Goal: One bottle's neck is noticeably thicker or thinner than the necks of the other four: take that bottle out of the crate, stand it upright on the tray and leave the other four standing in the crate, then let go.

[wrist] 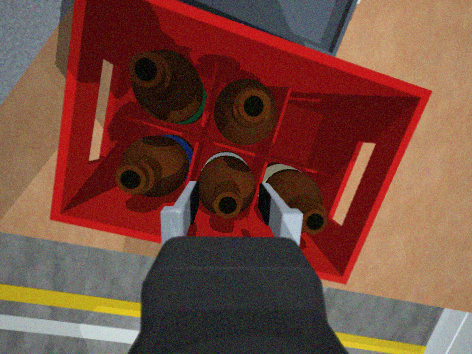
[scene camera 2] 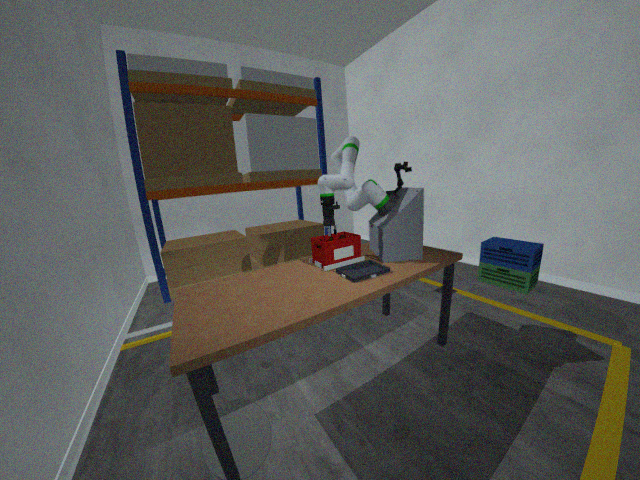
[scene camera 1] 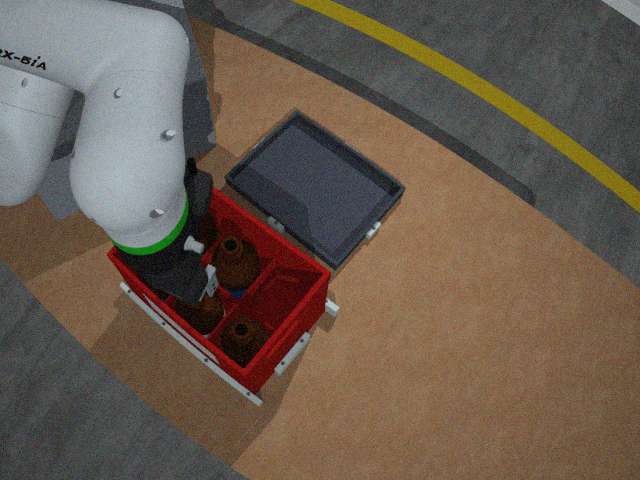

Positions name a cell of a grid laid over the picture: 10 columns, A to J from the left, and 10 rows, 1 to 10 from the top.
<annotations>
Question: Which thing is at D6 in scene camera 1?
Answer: My gripper.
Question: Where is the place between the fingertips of my gripper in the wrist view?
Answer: E6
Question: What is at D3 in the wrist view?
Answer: A green-labelled bottle.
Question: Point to a brown bottle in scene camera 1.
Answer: D7
</annotations>
